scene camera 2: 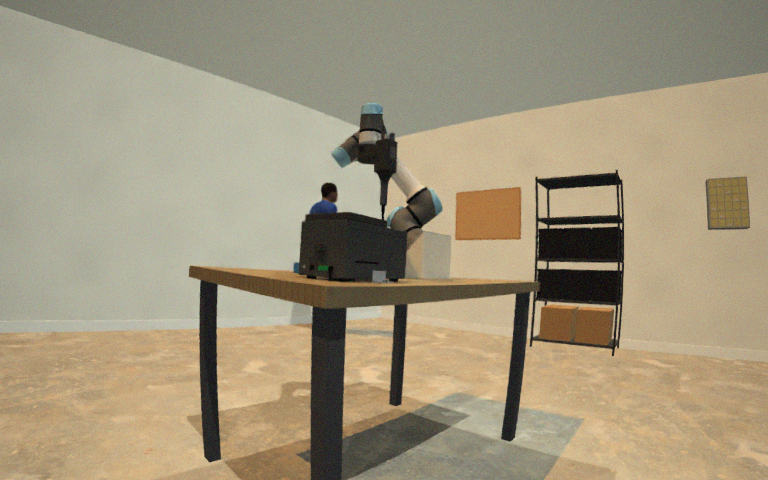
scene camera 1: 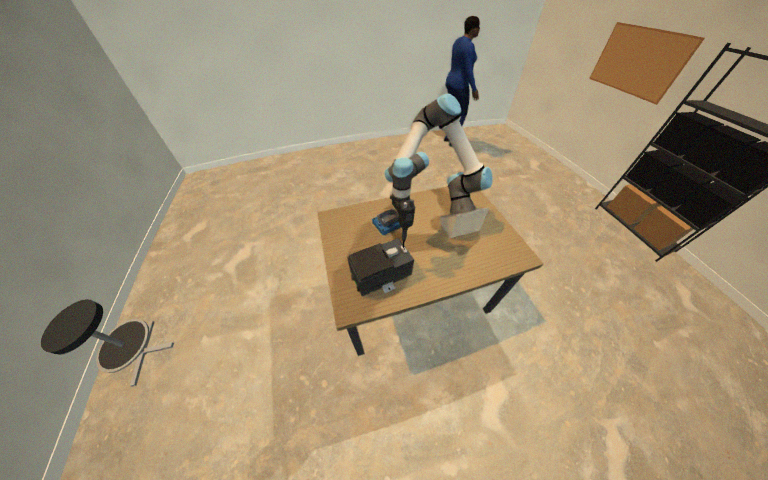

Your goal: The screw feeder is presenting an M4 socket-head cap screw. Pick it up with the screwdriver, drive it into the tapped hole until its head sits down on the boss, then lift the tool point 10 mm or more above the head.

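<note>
The black screw feeder stands on the wooden table. My screwdriver points straight down, its thin tip at the feeder's edge beside a pale patch on top in the scene camera 1 view. In the scene camera 2 view the tip's lower end meets the feeder's top outline. Contact and any screw on the bit are too small to tell. A blue fixture bears a dark grey part behind the feeder. The boss and tapped hole cannot be made out.
A pale upright panel stands before the arm's base. A person in blue is behind the table. A shelf rack stands at the right. A round stool is at the left.
</note>
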